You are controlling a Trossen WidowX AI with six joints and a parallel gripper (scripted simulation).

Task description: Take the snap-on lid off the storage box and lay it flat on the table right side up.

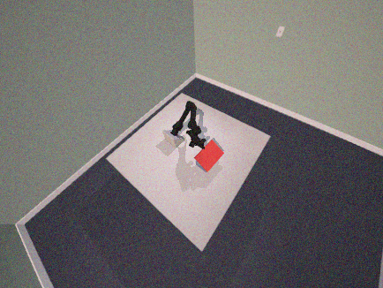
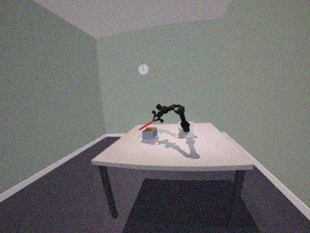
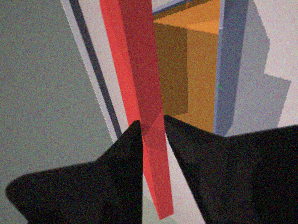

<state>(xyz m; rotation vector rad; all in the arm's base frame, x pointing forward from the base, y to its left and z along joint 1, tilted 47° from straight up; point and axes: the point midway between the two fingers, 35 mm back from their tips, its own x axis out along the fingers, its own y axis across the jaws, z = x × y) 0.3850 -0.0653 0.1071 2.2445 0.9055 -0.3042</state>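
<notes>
Right now the red lid is 7 cm ahead of my gripper tip and 4 cm below it. The rest, counted from my gripper tip: storage box: 5 cm ahead, 15 cm below.
</notes>
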